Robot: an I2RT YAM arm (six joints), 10 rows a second.
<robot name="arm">
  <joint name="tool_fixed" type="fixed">
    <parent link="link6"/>
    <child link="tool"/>
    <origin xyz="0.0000 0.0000 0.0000" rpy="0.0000 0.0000 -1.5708"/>
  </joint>
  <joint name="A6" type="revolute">
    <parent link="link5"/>
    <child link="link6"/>
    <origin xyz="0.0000 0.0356 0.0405" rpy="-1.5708 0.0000 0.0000"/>
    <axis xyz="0 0 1"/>
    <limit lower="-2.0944" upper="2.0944"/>
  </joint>
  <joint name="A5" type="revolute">
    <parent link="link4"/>
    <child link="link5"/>
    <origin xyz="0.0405 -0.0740 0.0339" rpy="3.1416 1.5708 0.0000"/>
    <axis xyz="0 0 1"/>
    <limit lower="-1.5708" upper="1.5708"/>
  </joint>
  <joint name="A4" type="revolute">
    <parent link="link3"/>
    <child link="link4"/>
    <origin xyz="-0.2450 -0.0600 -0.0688" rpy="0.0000 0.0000 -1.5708"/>
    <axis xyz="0 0 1"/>
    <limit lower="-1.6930" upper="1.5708"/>
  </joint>
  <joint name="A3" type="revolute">
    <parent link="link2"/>
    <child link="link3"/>
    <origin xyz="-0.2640 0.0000 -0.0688" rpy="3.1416 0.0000 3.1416"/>
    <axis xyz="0 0 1"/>
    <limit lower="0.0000" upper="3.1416"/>
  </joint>
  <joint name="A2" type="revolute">
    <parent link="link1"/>
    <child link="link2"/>
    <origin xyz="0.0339 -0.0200 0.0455" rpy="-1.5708 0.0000 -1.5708"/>
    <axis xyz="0 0 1"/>
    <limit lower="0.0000" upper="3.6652"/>
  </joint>
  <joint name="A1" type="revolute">
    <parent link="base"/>
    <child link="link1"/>
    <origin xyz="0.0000 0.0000 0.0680" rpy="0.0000 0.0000 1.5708"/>
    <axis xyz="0 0 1"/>
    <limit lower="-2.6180" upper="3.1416"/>
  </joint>
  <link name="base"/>
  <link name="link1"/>
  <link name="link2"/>
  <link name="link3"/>
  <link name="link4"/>
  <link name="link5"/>
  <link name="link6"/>
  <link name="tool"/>
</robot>
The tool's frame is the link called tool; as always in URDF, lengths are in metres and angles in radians.
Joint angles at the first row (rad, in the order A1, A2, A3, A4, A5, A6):
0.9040, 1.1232, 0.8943, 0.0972, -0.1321, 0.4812
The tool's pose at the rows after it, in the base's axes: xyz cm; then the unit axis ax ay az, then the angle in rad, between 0 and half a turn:
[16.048 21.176 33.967 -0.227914 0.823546 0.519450 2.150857]
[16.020 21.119 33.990 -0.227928 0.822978 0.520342 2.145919]
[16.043 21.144 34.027 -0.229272 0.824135 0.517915 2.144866]
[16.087 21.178 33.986 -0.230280 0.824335 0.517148 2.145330]
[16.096 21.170 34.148 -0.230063 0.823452 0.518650 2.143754]
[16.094 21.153 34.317 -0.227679 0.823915 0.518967 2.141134]
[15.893 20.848 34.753 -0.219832 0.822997 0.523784 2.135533]
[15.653 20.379 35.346 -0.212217 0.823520 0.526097 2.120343]
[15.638 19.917 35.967 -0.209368 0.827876 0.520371 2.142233]
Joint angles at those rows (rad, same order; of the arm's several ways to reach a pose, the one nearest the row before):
0.9050, 1.1204, 0.8916, 0.0970, -0.1296, 0.4786
0.9047, 1.1175, 0.8890, 0.1012, -0.1281, 0.4771
0.9048, 1.1191, 0.8927, 0.0958, -0.1261, 0.4728
0.9042, 1.1215, 0.8931, 0.0963, -0.1273, 0.4709
0.9035, 1.1213, 0.8979, 0.0947, -0.1285, 0.4717
0.9038, 1.1206, 0.9033, 0.0909, -0.1243, 0.4741
0.9035, 1.1052, 0.9074, 0.0827, -0.1175, 0.4862
0.9014, 1.0839, 0.9142, 0.0681, -0.1043, 0.4912
0.8883, 1.0732, 0.9435, 0.0049, -0.1199, 0.4988

